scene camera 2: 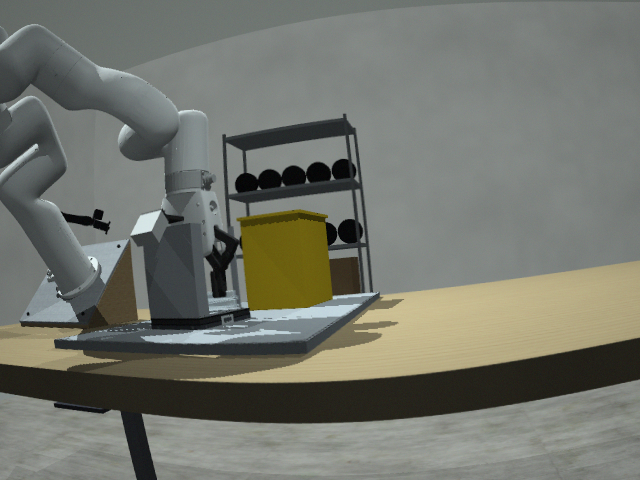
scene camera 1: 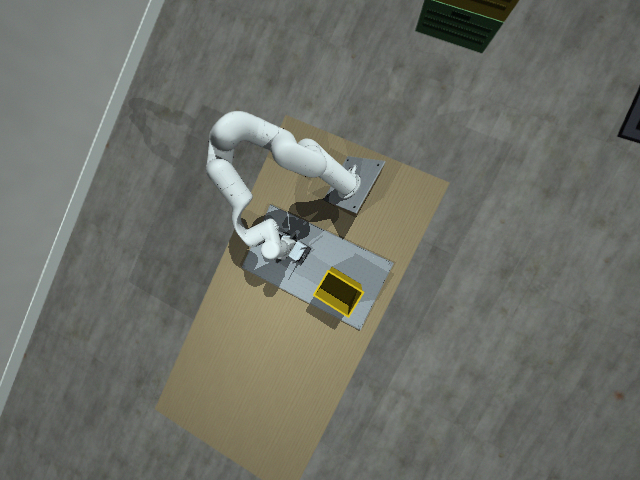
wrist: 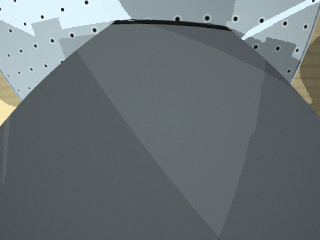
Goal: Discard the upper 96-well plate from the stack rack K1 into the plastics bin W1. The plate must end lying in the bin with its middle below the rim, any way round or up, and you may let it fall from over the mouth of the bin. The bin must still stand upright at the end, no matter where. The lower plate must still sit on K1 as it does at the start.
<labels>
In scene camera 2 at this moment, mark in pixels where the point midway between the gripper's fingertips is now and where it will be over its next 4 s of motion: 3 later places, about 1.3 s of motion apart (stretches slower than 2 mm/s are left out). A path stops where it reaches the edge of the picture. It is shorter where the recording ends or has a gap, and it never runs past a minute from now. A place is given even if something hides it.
The gripper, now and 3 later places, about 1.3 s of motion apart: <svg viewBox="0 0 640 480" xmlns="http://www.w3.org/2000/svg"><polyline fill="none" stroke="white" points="196,298 195,289 192,261 189,225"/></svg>
</labels>
